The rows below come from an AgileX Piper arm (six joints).
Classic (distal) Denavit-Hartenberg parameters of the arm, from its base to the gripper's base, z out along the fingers. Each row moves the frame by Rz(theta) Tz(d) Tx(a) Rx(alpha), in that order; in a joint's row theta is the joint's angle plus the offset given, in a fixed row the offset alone. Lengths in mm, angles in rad.
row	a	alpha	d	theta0
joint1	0	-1.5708	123	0
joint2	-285.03	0	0	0.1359
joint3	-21.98	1.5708	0	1.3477
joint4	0	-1.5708	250.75	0
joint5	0	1.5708	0	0
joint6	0	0	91	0
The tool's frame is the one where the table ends.
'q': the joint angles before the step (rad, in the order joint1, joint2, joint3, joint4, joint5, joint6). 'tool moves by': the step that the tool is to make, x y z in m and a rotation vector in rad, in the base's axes. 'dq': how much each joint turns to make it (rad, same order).
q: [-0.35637, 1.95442, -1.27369, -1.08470, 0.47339, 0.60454]
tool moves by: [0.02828, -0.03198, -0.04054, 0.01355, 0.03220, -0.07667]
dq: [-0.03972, 0.19990, -0.17436, 0.01070, 0.03082, 0.01245]
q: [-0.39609, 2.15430, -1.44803, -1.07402, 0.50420, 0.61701]
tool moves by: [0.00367, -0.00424, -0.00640, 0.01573, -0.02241, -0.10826]
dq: [0.00378, 0.03757, -0.04218, 0.00592, 0.06370, 0.09043]
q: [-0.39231, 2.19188, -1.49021, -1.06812, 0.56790, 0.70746]
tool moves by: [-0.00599, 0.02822, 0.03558, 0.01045, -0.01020, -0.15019]
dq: [0.07375, -0.08785, -0.00001, 0.09985, 0.19702, 0.04154]
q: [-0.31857, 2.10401, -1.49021, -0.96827, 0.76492, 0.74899]
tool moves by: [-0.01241, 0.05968, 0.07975, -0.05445, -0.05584, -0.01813]
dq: [0.14892, -0.19202, -0.00004, 0.03668, 0.20907, -0.00406]
